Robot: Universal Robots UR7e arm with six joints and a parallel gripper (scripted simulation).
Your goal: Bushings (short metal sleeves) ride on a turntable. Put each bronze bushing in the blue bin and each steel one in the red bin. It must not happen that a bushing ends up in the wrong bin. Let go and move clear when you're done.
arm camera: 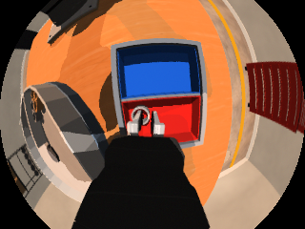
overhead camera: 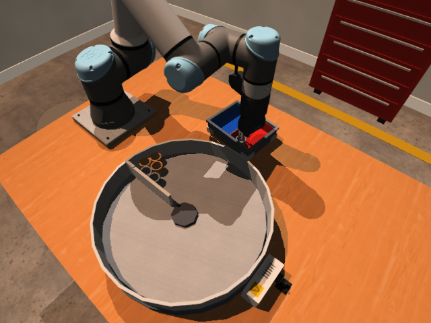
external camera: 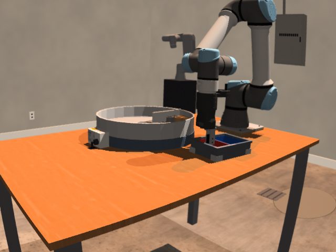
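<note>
My hand is 30 mm to the right of the bin, 30 mm past it and 30 mm above it. Also, from my hand: turntable (320 mm to the right, 50 mm ahead).
</note>
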